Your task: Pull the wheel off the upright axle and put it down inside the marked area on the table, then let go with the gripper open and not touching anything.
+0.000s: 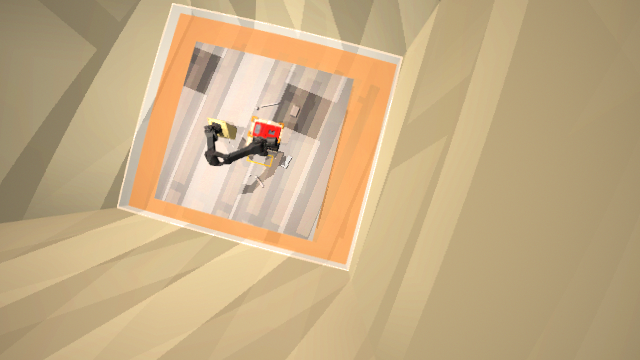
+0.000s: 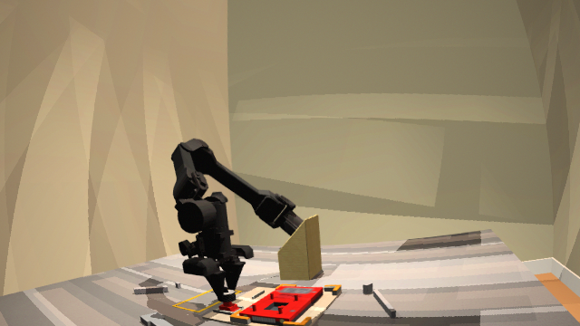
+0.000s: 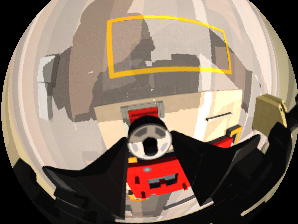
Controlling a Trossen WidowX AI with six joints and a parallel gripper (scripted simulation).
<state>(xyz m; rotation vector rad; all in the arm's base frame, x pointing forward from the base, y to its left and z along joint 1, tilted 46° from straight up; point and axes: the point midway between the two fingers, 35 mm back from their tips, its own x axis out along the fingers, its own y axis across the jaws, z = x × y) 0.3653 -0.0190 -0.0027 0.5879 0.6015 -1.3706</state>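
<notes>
The black wheel is right at my gripper tip.
</notes>
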